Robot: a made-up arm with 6 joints. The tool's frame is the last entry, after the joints.
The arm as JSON. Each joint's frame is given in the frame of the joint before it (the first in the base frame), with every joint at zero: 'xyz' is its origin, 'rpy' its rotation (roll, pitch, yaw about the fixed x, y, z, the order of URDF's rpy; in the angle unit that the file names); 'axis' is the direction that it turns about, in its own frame. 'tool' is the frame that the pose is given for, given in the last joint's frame.
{
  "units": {
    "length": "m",
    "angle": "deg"
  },
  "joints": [
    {
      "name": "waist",
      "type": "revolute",
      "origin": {
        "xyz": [
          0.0,
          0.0,
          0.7
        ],
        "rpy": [
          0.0,
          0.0,
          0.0
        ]
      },
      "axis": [
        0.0,
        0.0,
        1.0
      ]
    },
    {
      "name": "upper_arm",
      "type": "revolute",
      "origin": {
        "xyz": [
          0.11,
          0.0,
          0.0
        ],
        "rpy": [
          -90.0,
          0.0,
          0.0
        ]
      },
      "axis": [
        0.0,
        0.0,
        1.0
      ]
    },
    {
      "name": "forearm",
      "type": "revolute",
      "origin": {
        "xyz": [
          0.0,
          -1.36,
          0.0
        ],
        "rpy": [
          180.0,
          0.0,
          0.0
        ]
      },
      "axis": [
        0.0,
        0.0,
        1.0
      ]
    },
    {
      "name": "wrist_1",
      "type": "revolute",
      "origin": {
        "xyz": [
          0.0,
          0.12,
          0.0
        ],
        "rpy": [
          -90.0,
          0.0,
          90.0
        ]
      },
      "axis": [
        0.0,
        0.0,
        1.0
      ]
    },
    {
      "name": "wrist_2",
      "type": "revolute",
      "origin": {
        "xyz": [
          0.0,
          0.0,
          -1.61
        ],
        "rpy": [
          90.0,
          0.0,
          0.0
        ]
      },
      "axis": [
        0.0,
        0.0,
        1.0
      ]
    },
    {
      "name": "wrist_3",
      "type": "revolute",
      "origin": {
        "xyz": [
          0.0,
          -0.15,
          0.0
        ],
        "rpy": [
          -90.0,
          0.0,
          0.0
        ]
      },
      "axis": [
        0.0,
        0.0,
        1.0
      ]
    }
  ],
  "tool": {
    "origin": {
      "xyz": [
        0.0,
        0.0,
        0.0
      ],
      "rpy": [
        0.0,
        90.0,
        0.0
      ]
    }
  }
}
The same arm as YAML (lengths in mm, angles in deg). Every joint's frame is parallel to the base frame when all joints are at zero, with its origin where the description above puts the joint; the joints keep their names.
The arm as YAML. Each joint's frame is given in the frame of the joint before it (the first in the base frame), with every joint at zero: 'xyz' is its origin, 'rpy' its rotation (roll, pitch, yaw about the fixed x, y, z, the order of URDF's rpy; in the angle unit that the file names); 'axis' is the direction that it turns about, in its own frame. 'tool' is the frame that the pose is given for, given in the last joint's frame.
units:
  length: mm
  angle: deg
joints:
  - name: waist
    type: revolute
    origin:
      xyz: [0.0, 0.0, 700.0]
      rpy: [0.0, 0.0, 0.0]
    axis: [0.0, 0.0, 1.0]
  - name: upper_arm
    type: revolute
    origin:
      xyz: [110.0, 0.0, 0.0]
      rpy: [0.0, 0.0, 0.0]
    axis: [0.0, 1.0, 0.0]
  - name: forearm
    type: revolute
    origin:
      xyz: [0.0, 0.0, 1360.0]
      rpy: [0.0, 0.0, 0.0]
    axis: [0.0, -1.0, 0.0]
  - name: wrist_1
    type: revolute
    origin:
      xyz: [0.0, 0.0, 120.0]
      rpy: [0.0, 0.0, 0.0]
    axis: [-1.0, 0.0, 0.0]
  - name: wrist_2
    type: revolute
    origin:
      xyz: [1610.0, 0.0, 0.0]
      rpy: [0.0, 0.0, 0.0]
    axis: [0.0, -1.0, 0.0]
  - name: wrist_3
    type: revolute
    origin:
      xyz: [150.0, 0.0, 0.0]
      rpy: [0.0, 0.0, 0.0]
    axis: [-1.0, 0.0, 0.0]
tool:
  origin:
    xyz: [0.0, 0.0, 0.0]
    rpy: [0.0, 0.0, 0.0]

